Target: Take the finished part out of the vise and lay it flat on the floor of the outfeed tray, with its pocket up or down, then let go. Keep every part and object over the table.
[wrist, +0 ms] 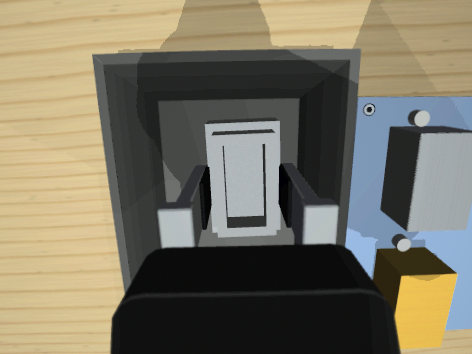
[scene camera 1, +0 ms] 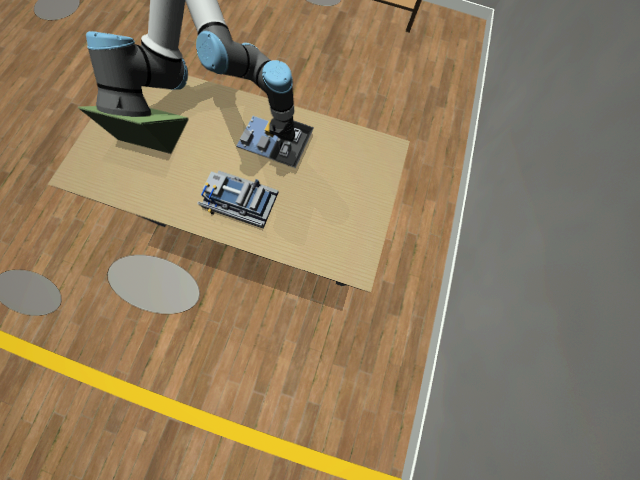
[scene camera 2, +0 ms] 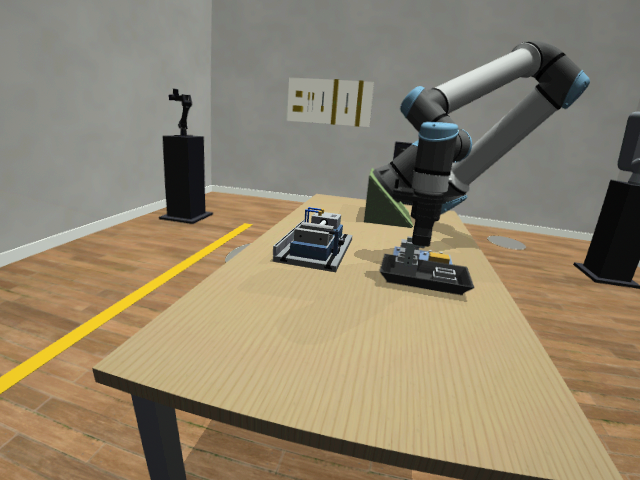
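Pixels of known places: gripper, fingertip midpoint: (wrist: 244,183) (scene camera 1: 285,149) (scene camera 2: 407,262); arm's base, origin of the base link: (scene camera 1: 125,111) (scene camera 2: 385,187).
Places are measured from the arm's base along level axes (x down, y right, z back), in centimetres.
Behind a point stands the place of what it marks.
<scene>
The grey finished part (scene camera 1: 284,149) @(x 8.1, y -9.5, z -70.3 cm) (scene camera 2: 405,260) (wrist: 244,177) @(x 8.1, y -9.5, z -70.6 cm) is between the fingers of my gripper (scene camera 1: 285,142) @(x 8.6, y -9.9, z -70.6 cm) (scene camera 2: 407,250) @(x 8.6, y -9.9, z -70.6 cm) (wrist: 244,183) @(x 8.6, y -9.9, z -70.6 cm), which is shut on its long sides. Its rectangular pocket faces up in the wrist view. It sits low inside the black outfeed tray (scene camera 1: 294,163) @(x 11.2, y -5.8, z -76.2 cm) (scene camera 2: 423,282) @(x 10.7, y -14.2, z -77.8 cm) (wrist: 103,125) @(x 9.4, y -6.3, z -78.1 cm), apart from the side walls; whether its underside touches the tray floor cannot be told. The vise (scene camera 1: 244,192) @(x 4.2, y 17.9, z -62.8 cm) (scene camera 2: 312,237) @(x 5.7, y 17.7, z -69.5 cm) stands away from the tray, and no part shows between its jaws.
Another part (scene camera 1: 296,135) @(x 10.3, y -20.1, z -72.3 cm) (scene camera 2: 444,273) @(x 9.2, y -19.8, z -73.3 cm) lies in the tray beside the held one. A blue plate (scene camera 1: 258,129) @(x 12.8, y -18.9, z -52.5 cm) (wrist: 365,175) @(x 12.8, y -11.2, z -62.1 cm) adjoins the tray and bears grey blocks (scene camera 1: 263,143) @(x 9.2, y -9.9, z -59.4 cm) (wrist: 442,180) @(x 9.2, y -10.7, z -59.0 cm) and a yellow block (scene camera 2: 439,257) @(x 9.3, y -19.8, z -60.9 cm) (wrist: 427,310) @(x 9.2, y -19.8, z -58.8 cm). The green robot mount (scene camera 1: 149,134) @(x 0.1, y 7.1, z -15.7 cm) (scene camera 2: 382,206) @(x 5.7, y 0.0, z -16.9 cm) stands farther back.
</scene>
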